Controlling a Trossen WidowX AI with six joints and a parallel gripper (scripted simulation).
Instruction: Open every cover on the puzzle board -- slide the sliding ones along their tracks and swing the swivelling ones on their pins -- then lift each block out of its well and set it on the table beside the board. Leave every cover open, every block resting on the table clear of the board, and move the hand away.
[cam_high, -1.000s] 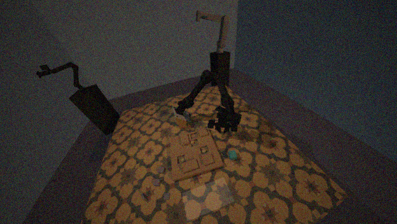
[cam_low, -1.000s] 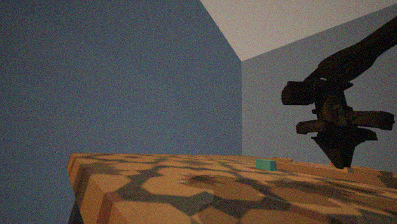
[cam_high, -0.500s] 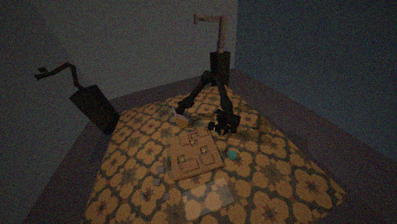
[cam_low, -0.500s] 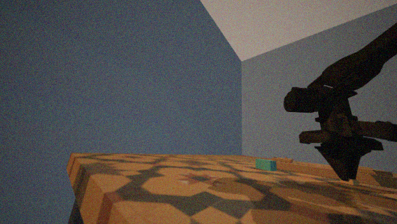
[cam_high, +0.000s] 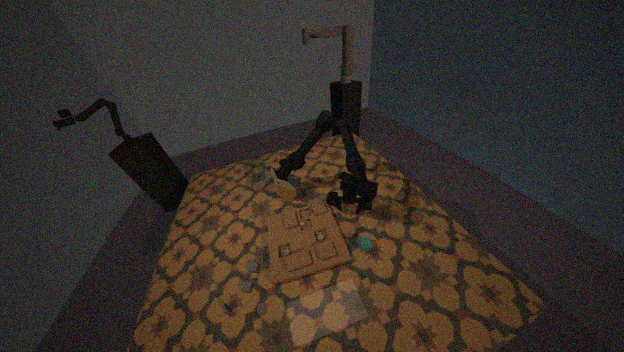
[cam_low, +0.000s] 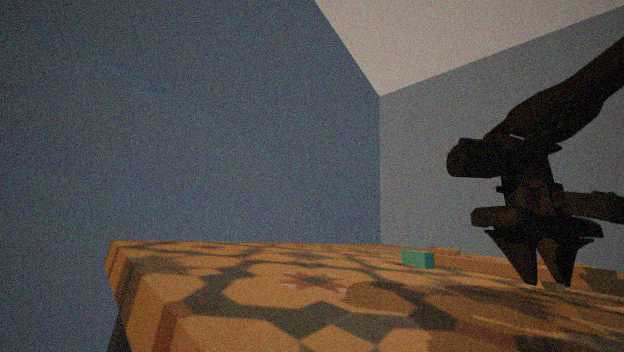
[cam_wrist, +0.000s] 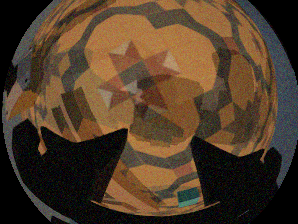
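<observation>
Right now my gripper tip is 21 cm to the left of the tan puzzle board, 2 cm short of it and 1 cm below it. From my gripper tip the other things lie so: teal block 16 cm ahead, 3 cm to the right, 1 cm above.
</observation>
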